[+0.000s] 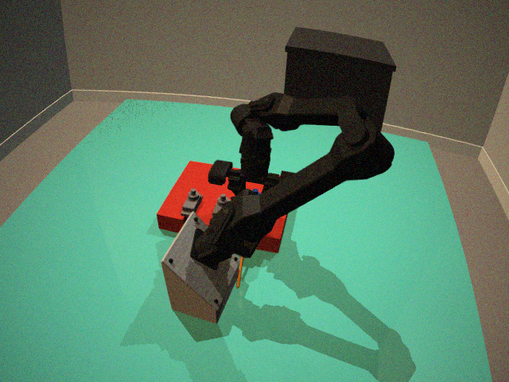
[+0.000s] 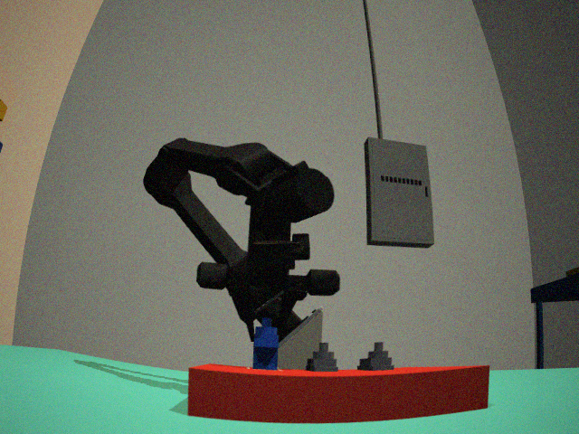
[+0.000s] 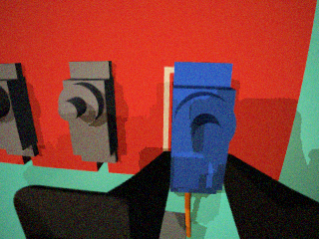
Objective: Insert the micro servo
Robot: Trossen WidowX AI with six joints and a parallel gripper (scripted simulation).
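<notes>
Now: the red deck 130 mm ahead of my gripper tip, 60 mm to the left of it and 60 mm below it.
</notes>
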